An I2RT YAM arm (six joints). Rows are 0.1 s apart.
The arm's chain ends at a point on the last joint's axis. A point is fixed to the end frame.
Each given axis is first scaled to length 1.
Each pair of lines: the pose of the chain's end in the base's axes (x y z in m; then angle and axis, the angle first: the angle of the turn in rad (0 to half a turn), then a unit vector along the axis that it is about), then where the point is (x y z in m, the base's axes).
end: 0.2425, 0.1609, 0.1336, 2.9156, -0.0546, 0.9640, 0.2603
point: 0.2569 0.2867 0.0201
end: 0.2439, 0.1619, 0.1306, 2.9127, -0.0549, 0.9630, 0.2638
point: 0.2585 0.2885 0.0180
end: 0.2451, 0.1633, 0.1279, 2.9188, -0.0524, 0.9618, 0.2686
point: 0.2592 0.2910 0.0165
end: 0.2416, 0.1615, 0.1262, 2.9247, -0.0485, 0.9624, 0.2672
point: 0.2556 0.2888 0.0144
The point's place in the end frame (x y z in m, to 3 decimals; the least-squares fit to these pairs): 0.008 0.051 0.162
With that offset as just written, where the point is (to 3 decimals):
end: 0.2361, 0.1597, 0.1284, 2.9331, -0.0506, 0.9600, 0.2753
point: 0.248 0.289 0.019
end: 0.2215, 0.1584, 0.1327, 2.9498, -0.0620, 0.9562, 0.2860
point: 0.229 0.290 0.025
